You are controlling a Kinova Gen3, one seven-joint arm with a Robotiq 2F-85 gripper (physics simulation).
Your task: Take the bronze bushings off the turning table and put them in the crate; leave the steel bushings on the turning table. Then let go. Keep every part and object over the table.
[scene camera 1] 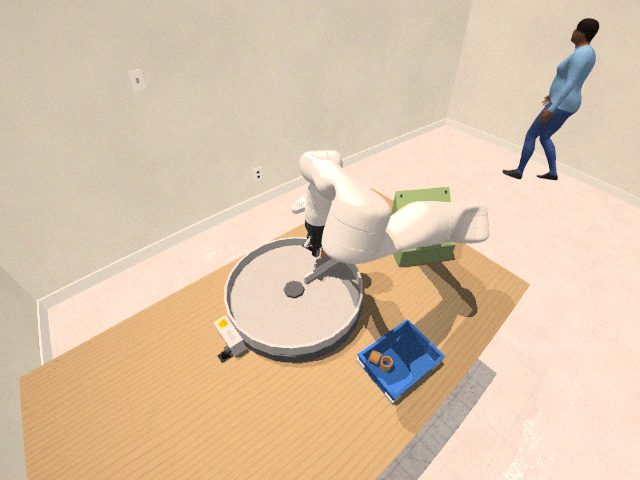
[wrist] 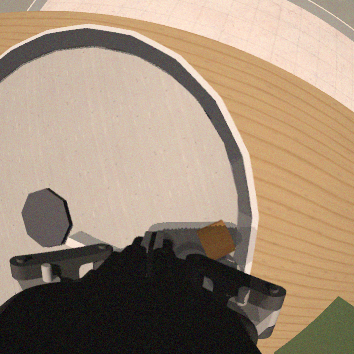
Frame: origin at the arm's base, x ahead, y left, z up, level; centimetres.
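Seen in the pictures: gripper, fingertip midpoint: (scene camera 1: 315,255) (wrist: 153,243).
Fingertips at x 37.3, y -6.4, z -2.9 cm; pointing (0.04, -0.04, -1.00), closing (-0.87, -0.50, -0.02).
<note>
A point is followed by its place in that frame.
The turning table (scene camera 1: 268,320) @(y 7.3, x 58.5, z -7.7 cm) (wrist: 125,125) @(y -12.8, x 45.8, z -7.7 cm) is a round grey disc with a raised rim. My gripper (scene camera 1: 315,253) @(y -6.4, x 37.3, z -2.9 cm) (wrist: 153,243) @(y -6.4, x 37.3, z -2.9 cm) is shut and empty, low over its far part, near the rim. A bronze bushing (wrist: 216,240) @(y -9.2, x 32.9, z -4.6 cm) lies on the disc in shadow, right of the fingertips in the wrist view, near the rim. Steel bushings do not show clearly; the gripper and its shadow cover that part, where a dim rounded grey shape shows in the wrist view. The blue crate (scene camera 1: 417,367) @(y 36.3, x 26.0, z -12.5 cm) holds two bronze bushings, one (scene camera 1: 375,357) @(y 29.4, x 35.9, z -9.5 cm) on its side and one (scene camera 1: 386,363) showing its hole.
A grey bar (scene camera 1: 321,271) @(y -2.4, x 37.1, z -6.6 cm) runs from near the dark hub (scene camera 1: 294,289) @(y 0.5, x 47.7, z -6.9 cm) (wrist: 46,217) @(y -0.3, x 47.4, z -6.9 cm) towards the rim. A grey box with a yellow label (scene camera 1: 230,335) @(y 8.0, x 69.9, z -7.1 cm) stands beside the turning table. A green stand (scene camera 1: 423,256) @(y 5.0, x 0.1, z -9.2 cm) (wrist: 330,330) @(y -6.2, x 6.4, z -8.2 cm) is under the arm. A person (scene camera 1: 571,82) stands beyond the table.
</note>
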